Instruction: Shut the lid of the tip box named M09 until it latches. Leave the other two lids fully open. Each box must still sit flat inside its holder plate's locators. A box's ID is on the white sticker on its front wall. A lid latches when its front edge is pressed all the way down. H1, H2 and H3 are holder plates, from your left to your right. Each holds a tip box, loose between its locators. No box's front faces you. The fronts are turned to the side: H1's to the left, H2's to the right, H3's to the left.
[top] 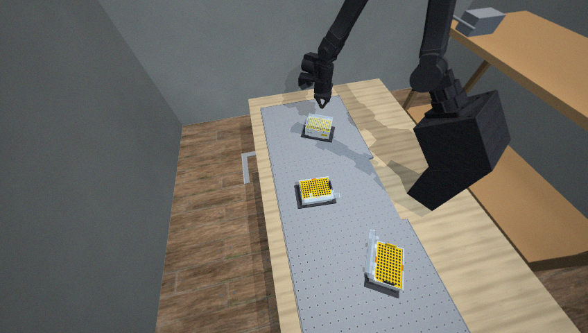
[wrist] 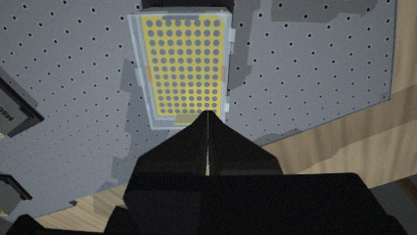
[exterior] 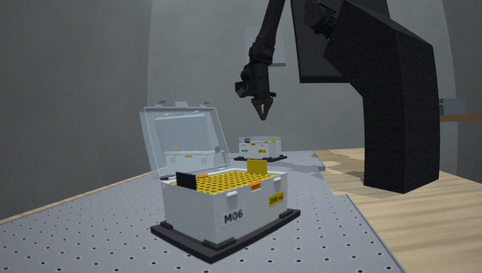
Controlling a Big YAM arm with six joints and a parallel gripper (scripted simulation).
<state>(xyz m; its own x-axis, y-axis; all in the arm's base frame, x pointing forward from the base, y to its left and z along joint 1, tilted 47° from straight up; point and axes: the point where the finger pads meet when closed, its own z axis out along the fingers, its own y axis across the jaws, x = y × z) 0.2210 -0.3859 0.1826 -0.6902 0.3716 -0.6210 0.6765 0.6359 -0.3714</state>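
The rack lies 2 cm ahead of my hand, 2 cm to the left of it and 8 cm below it.
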